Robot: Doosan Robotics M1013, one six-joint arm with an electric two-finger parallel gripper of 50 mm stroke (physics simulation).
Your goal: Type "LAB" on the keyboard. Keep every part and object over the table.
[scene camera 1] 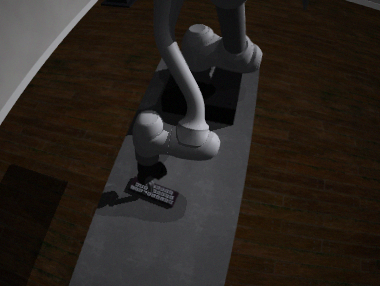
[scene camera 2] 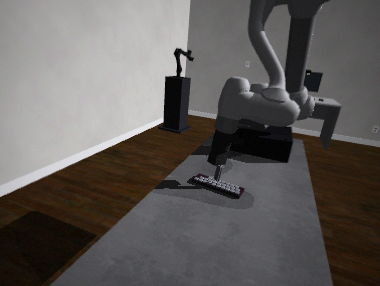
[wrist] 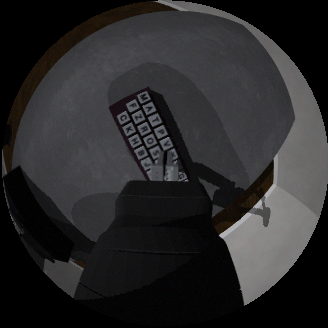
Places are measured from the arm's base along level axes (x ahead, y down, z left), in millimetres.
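Pixels of known places: gripper, fingertip midpoint: (scene camera 1: 150, 190) (scene camera 2: 216, 179) (wrist: 165, 158); arm's base, origin of the base link: (scene camera 1: 197, 70) (scene camera 2: 253, 126).
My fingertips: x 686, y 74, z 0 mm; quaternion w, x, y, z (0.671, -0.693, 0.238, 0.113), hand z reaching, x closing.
Note:
Ahead of a thing's pixels: the offset from my fingertips to its middle. Level surfaces: height alone.
The keyboard {dx -9, dy +25, dz +5 mm} (scene camera 1: 164, 195) (scene camera 2: 229, 188) (wrist: 144, 129) lies flat on the grey table {dy +34 mm} (scene camera 1: 150, 250) (scene camera 2: 200, 240) (wrist: 65, 110), set at a slant, with light keys on a dark purple case. My gripper (scene camera 1: 151, 189) (scene camera 2: 218, 180) (wrist: 165, 158) is shut and empty. Its fingertips are at the keys, between the S key {dx -8, dy +19, dz +10 mm} (wrist: 155, 153) and the X key at the keyboard's edge; the L key is hidden behind them. Whether they touch or press a key I cannot tell. The A key {dx +15, dy +19, dz +74 mm} (wrist: 149, 108) and the B key {dx -28, dy +19, dz +22 mm} (wrist: 140, 153) are uncovered in the wrist view.
The black base block (scene camera 1: 174, 104) (scene camera 2: 265, 146) (wrist: 37, 217) stands at the table's far end under the arm. A dark pedestal (scene camera 2: 176, 102) with a small robot arm stands on the floor beyond the left side. A desk (scene camera 2: 327, 103) stands at the back right.

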